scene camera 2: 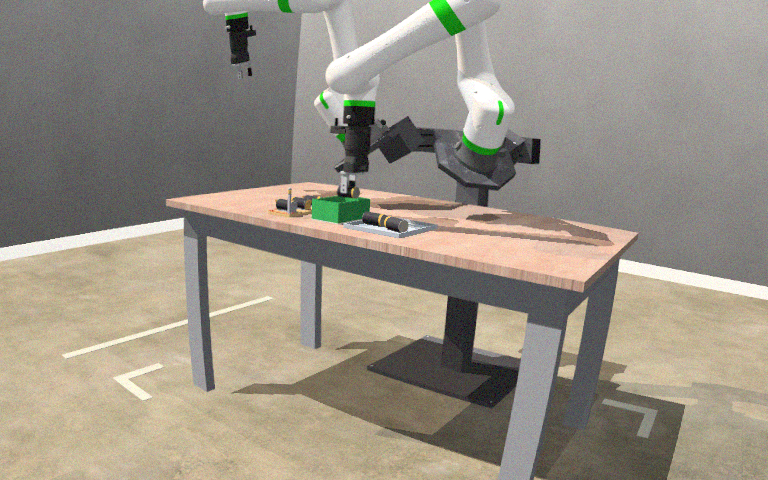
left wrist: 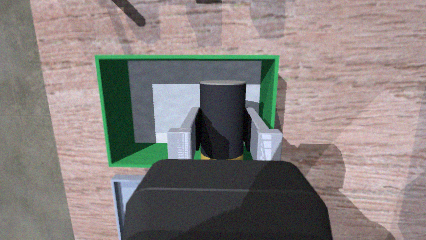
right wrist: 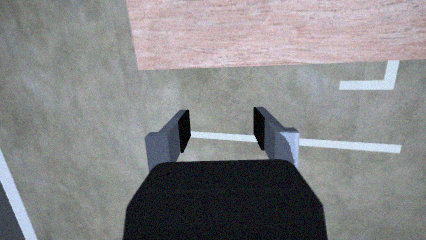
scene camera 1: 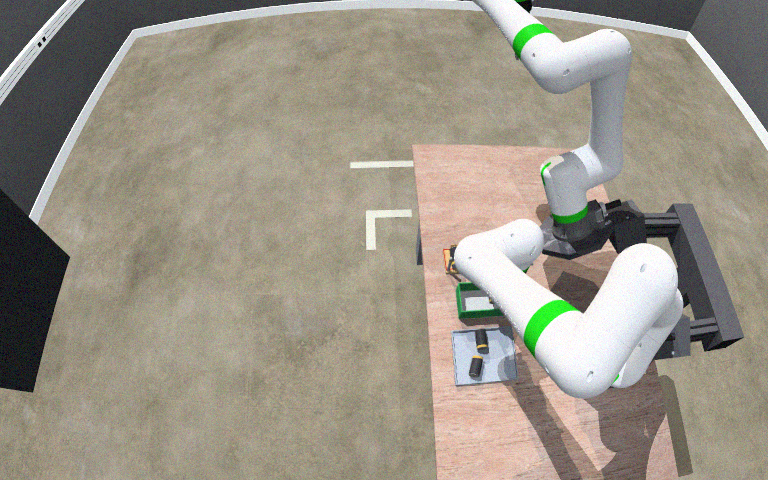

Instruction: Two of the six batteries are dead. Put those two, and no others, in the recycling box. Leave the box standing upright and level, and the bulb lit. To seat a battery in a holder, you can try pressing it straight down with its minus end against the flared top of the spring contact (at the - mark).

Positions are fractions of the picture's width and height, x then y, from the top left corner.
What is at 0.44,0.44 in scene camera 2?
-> A green recycling box.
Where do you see a grey tray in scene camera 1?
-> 0.65,0.76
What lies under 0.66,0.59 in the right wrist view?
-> My right gripper.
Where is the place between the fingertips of my left gripper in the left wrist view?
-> At 0.52,0.50
